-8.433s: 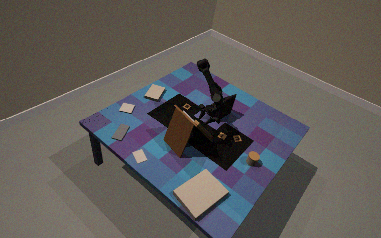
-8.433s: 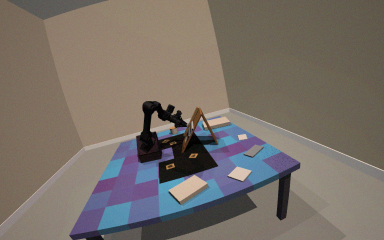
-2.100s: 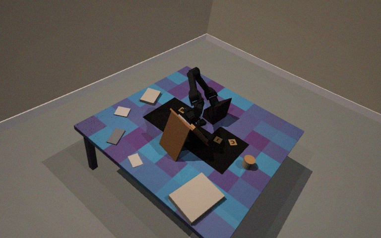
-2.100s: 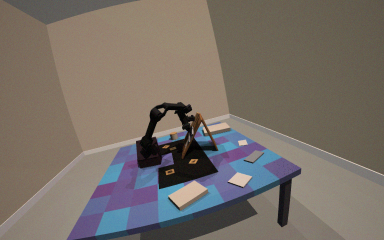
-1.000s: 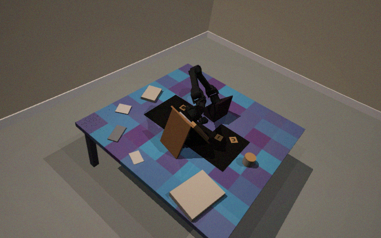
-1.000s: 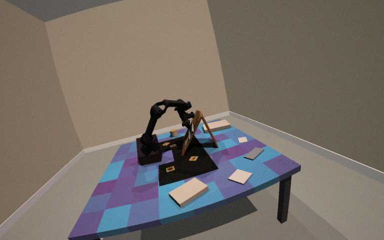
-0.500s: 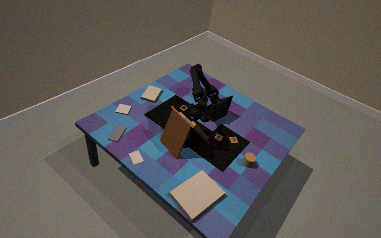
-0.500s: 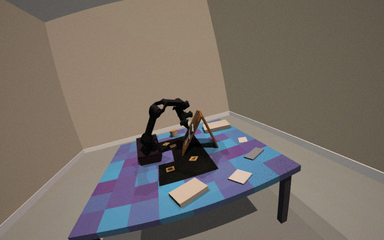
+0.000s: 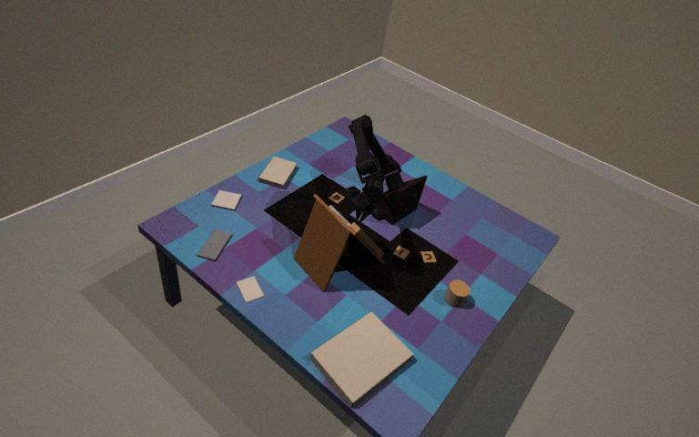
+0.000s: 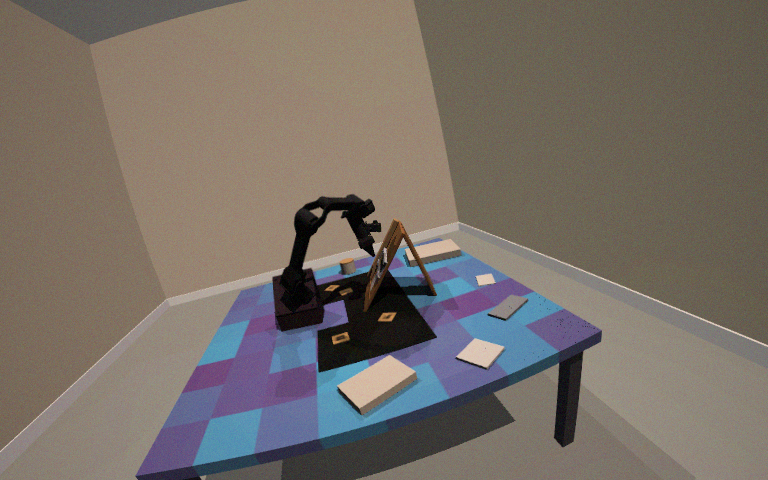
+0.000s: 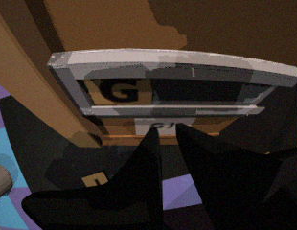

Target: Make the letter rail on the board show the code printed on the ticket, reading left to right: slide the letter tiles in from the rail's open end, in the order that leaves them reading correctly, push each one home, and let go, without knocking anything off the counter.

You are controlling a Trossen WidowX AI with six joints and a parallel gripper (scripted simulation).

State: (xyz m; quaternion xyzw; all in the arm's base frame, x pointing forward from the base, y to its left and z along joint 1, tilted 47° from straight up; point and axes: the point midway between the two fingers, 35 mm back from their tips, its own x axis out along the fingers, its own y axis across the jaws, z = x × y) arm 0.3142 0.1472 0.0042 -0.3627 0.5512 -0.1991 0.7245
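My gripper tip is 30 mm to the right of the tan letter tile, 30 mm short of it and 30 mm above it. From my gripper tip the other things lie so: large cream slab: 380 mm to the left, 290 mm ahead, 170 mm below; ticket: 100 mm below, 20 mm behind, 10 mm to the right; black mat: 180 mm below, 130 mm behind, 60 mm to the right.
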